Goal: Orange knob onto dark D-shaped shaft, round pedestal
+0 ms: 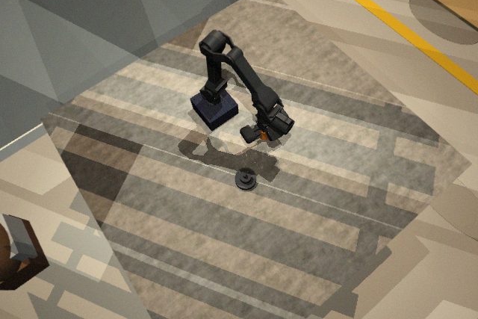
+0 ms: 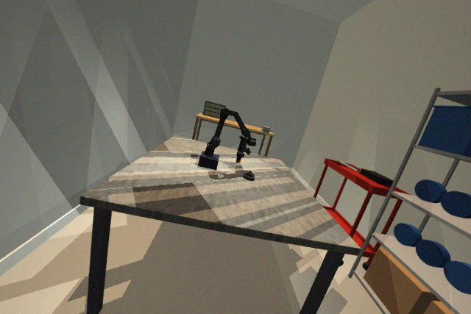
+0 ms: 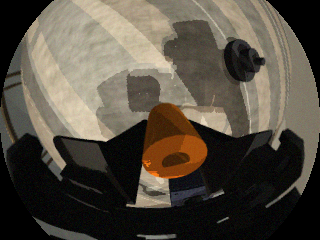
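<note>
The round pedestal lies 160 mm to the right of my gripper tip, 100 mm ahead of it and 30 mm below it. The rest, counted from my gripper tip: orange knob 20 mm above.
</note>
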